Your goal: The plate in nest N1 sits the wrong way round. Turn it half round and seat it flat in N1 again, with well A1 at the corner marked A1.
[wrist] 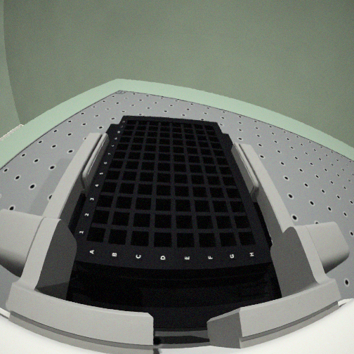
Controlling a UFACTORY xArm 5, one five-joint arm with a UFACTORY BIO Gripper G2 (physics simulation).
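Note:
The black plate (170, 186) fills the middle of the wrist view, with its square wells facing up. White letters A to H run left to right along its near edge. Numbers run from 1 at the near left away along its left edge, so well A1 is at the near left corner. My gripper (171, 163) is shut on the plate, with one pale finger pad against each long side. Dark parts show below the plate's near edge and at its far corners; I cannot tell whether they belong to nest N1 or the plate. No nest corner marked A1 can be made out.
A grey board (310, 175) with rows of small holes spreads around and behind the plate. It has a small mark (121, 92) at its far left corner. A pale green border (210, 98) runs along its far edges, with a green surface beyond.

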